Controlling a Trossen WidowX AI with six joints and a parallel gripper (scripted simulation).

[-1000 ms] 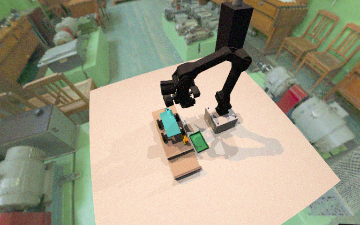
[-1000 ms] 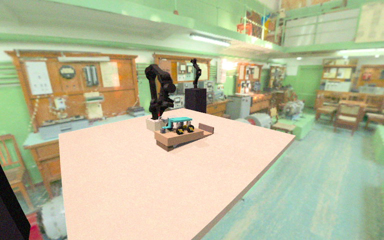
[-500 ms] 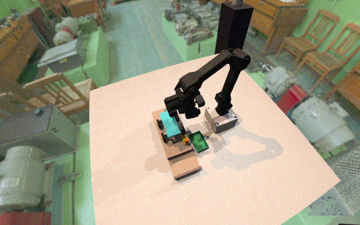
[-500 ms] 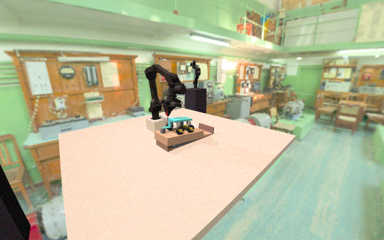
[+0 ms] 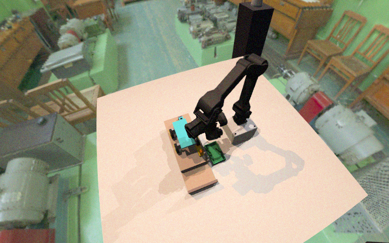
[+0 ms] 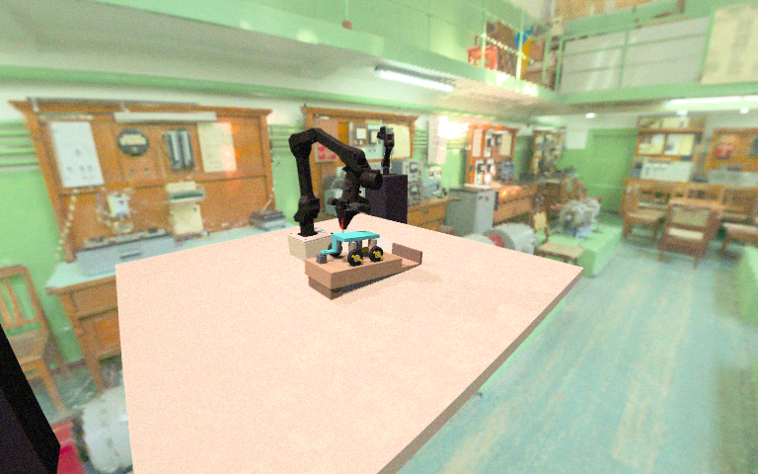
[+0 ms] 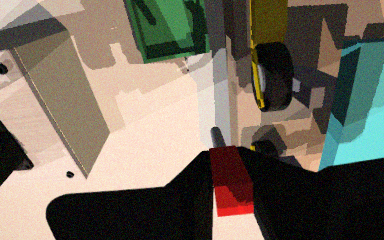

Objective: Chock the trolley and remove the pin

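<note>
Right now the green tray is 3 cm behind my gripper tip, 8 cm to the left of it and 16 cm below it. The rest, counted from my gripper tip: trolley: 10 cm ahead, 2 cm to the right, 4 cm below; then yellow chock: 5 cm ahead, 6 cm to the left, 7 cm below; then stop pin: right at my gripper tip.
</note>
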